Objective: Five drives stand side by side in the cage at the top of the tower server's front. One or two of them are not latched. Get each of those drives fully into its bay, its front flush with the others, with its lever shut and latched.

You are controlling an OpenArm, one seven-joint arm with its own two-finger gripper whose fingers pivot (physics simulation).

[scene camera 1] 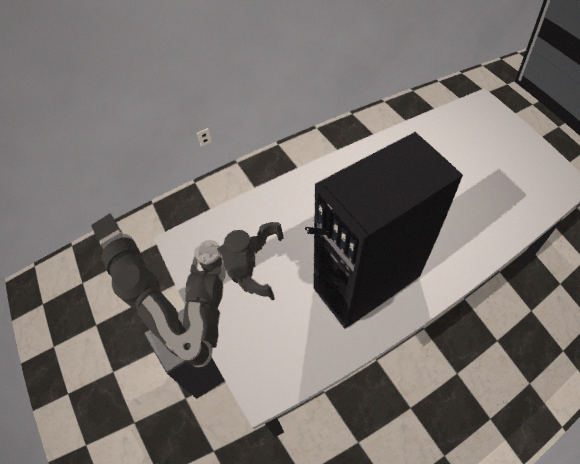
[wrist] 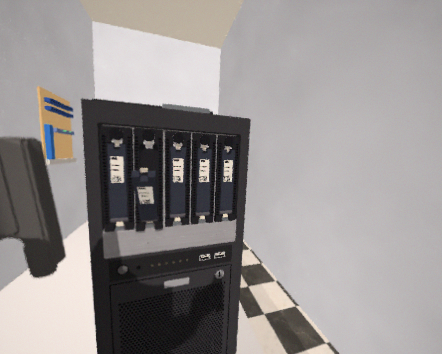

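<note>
The black tower server (scene camera 1: 395,215) (wrist: 167,112) stands upright with five drives side by side in its top cage. In the wrist view, the second drive from the left (wrist: 148,216) has its lever (wrist: 144,173) (scene camera 1: 315,230) swung out, jutting from the front; whether its body stands proud is hard to tell. The first drive (wrist: 117,197), third drive (wrist: 177,197), fourth drive (wrist: 203,197) and fifth drive (wrist: 227,195) have their levers upright against their fronts and look level with each other. My gripper (scene camera 1: 276,266) is open and empty, in front of the server and apart from it; one finger shows at the wrist view's left.
The server stands on a white table (scene camera 1: 270,360) (wrist: 65,305) over a checkered floor. Below the drives are a light strip (wrist: 170,243), a button panel and a mesh door (wrist: 170,315). A grey wall with an outlet (scene camera 1: 204,137) is behind. An orange board (wrist: 62,142) hangs at the left.
</note>
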